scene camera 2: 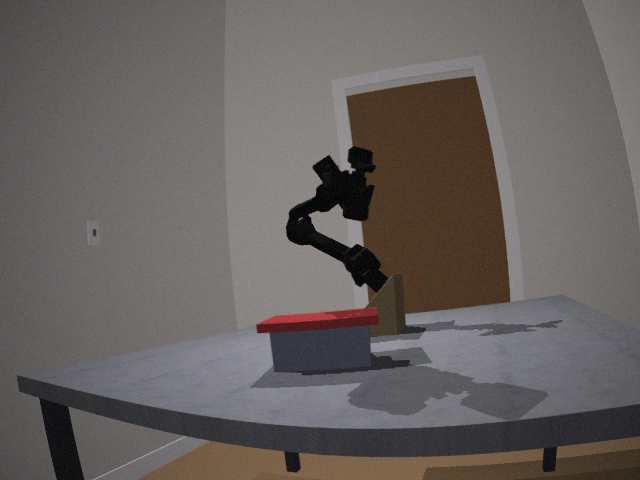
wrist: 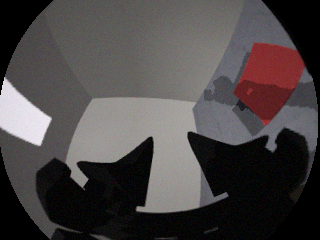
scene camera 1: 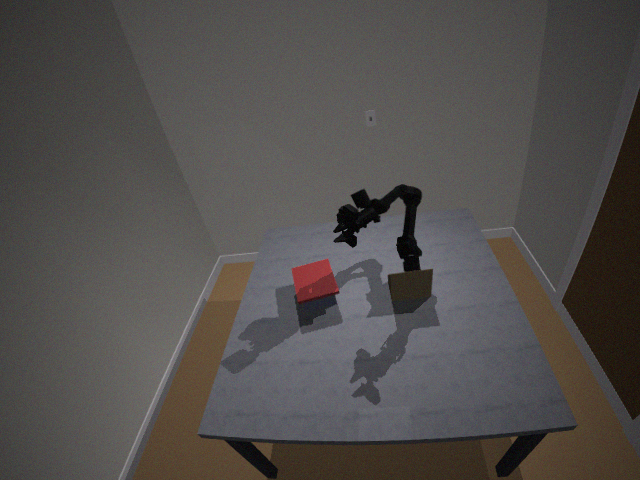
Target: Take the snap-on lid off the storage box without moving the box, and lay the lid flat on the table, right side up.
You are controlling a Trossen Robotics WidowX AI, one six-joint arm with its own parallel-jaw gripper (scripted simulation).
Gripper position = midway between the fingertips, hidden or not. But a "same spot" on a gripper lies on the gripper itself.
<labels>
My gripper shows in scene camera 2 (373, 175), in the wrist view and in scene camera 1. A red lid shows in scene camera 2 (365, 316), in the wrist view and in scene camera 1. The same spot on the red lid: (wrist: 268, 79) is (scene camera 1: 316, 278). The same spot on my gripper: (wrist: 228, 168) is (scene camera 1: 345, 233).
</labels>
